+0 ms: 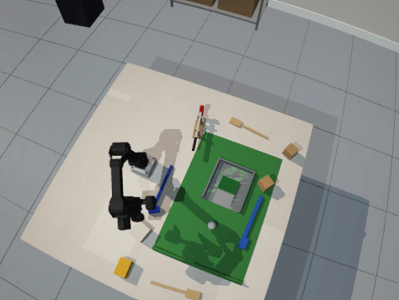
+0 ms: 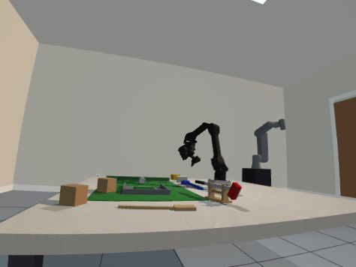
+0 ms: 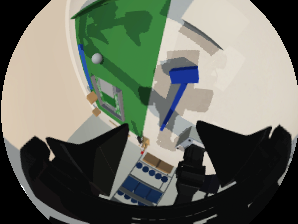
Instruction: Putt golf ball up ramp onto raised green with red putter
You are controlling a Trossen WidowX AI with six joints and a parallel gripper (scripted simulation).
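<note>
My gripper tip is now 510 mm to the right of the red putter, 90 mm above it and 70 mm short of it. From my gripper tip the other things lie so: white golf ball 320 mm ahead, 120 mm below, 10 mm to the left; yellow block 340 mm to the right, 130 mm below, 30 mm behind; white block 140 mm to the right, 130 mm below, 10 mm behind.
</note>
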